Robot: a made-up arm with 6 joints.
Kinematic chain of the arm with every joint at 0, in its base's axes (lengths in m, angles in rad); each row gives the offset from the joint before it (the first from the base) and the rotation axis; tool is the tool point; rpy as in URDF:
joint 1: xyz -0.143 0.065 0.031 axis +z
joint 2: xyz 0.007 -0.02 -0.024 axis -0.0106 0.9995 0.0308
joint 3: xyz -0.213 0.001 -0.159 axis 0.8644 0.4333 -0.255
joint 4: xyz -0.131 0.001 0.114 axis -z
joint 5: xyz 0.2 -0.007 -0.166 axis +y
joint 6: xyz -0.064 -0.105 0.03 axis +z
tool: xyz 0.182 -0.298 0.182 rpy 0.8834 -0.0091 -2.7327
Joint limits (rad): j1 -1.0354..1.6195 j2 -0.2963..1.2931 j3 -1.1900..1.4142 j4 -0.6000..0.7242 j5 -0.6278..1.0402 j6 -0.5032..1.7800
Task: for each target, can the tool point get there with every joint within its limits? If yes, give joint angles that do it. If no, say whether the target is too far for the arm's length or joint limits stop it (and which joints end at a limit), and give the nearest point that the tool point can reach.
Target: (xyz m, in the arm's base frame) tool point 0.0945 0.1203 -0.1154
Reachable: yes | joints 0.2681 -0.0386 -0.0967 -0.3467 0.4809 0.7689
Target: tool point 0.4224 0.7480 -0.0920
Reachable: no: joint limits stop it (at a limit: joint 1, joint 4, joint 6) | nearest point 0.0460 0.4536 -0.0829 | short by 0.478 m
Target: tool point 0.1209 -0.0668 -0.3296
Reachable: yes | joints 0.6677 0.0164 0.7523 -0.2973 0.2614 0.2904
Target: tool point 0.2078 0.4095 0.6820
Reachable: no: joint limits stop it (at a limit: joint 1, joint 2, joint 3, joint 4, joint 6) | nearest point 0.1338 0.2856 0.5262 | short by 0.212 m
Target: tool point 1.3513 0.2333 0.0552
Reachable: no: too far | nearest point 0.4783 0.0063 0.1858 | short by 0.911 m
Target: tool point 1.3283 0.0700 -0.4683
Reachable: no: too far | nearest point 0.4724 -0.0841 -0.3089 | short by 0.884 m
